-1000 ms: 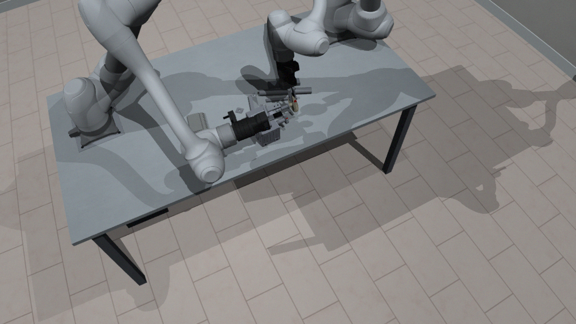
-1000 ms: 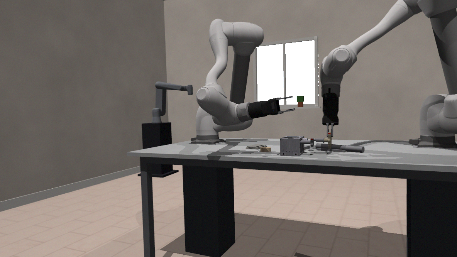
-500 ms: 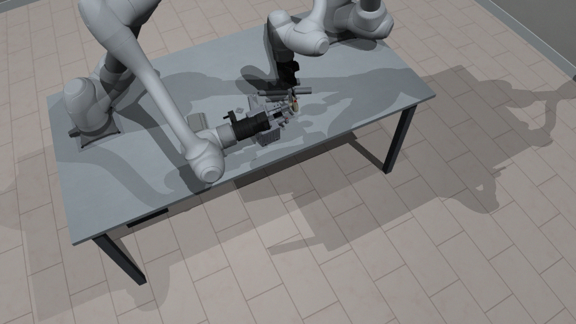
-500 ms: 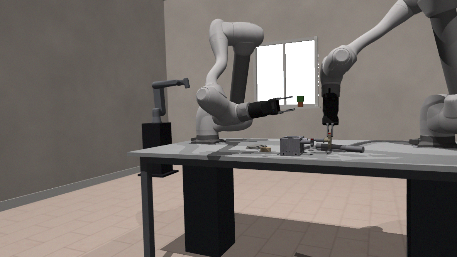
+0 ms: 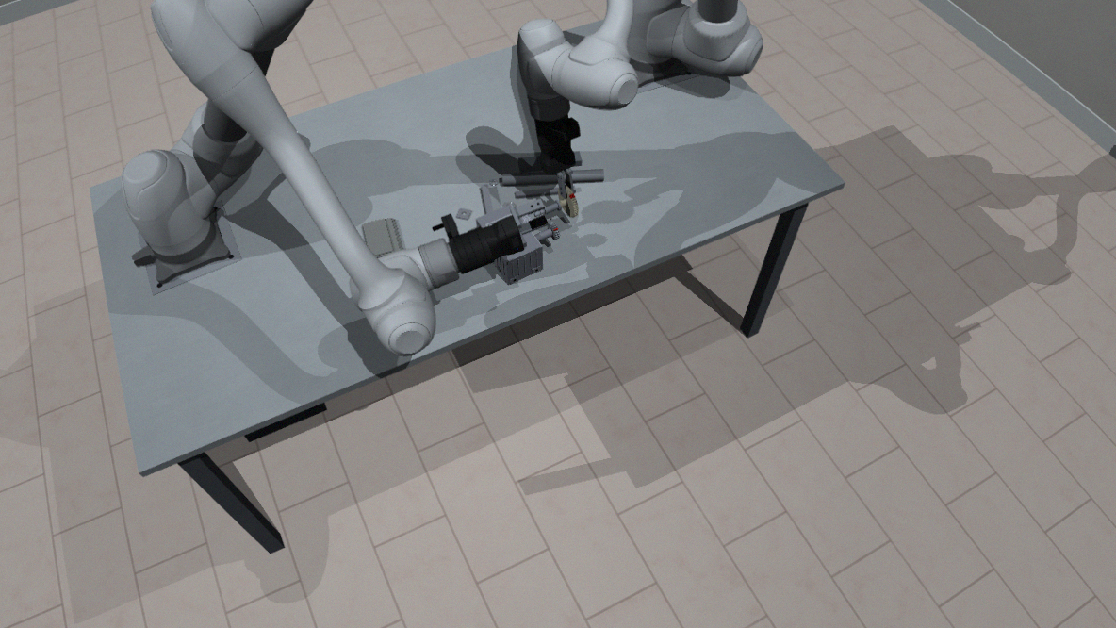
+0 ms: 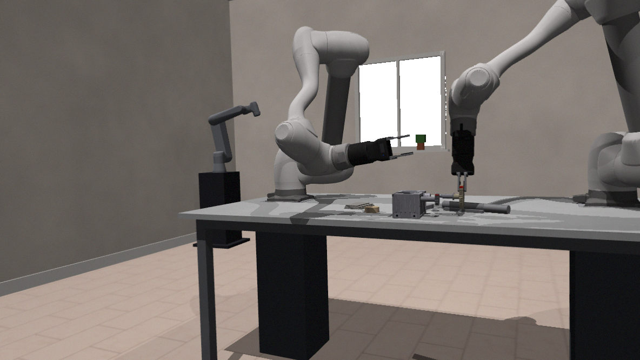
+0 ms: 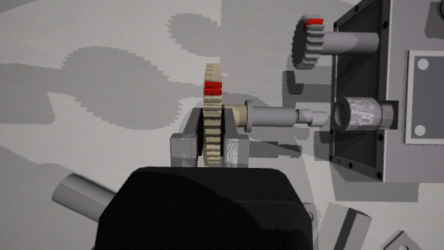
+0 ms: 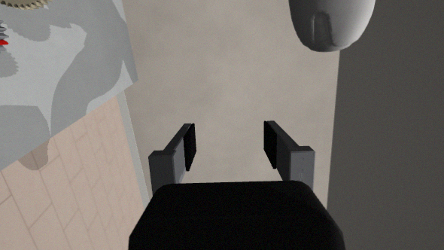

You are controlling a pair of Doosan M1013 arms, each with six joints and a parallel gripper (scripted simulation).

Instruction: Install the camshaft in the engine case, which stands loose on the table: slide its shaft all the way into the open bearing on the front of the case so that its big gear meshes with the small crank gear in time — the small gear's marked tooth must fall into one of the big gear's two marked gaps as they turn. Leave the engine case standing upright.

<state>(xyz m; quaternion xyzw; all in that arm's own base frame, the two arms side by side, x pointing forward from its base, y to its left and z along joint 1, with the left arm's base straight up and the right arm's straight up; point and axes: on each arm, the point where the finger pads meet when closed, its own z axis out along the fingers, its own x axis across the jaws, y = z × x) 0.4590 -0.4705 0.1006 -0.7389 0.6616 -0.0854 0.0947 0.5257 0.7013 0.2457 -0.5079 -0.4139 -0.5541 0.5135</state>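
The small crank gear lies 7 cm ahead of my left hand, 7 cm to the right of it and 4 cm below it. From my left hand the other things lie so: round tan block 2 cm behind, 33 cm to the right, 9 cm below; thin bar 9 cm behind, 10 cm below; small square plate 14 cm behind, 21 cm to the right, 10 cm below.
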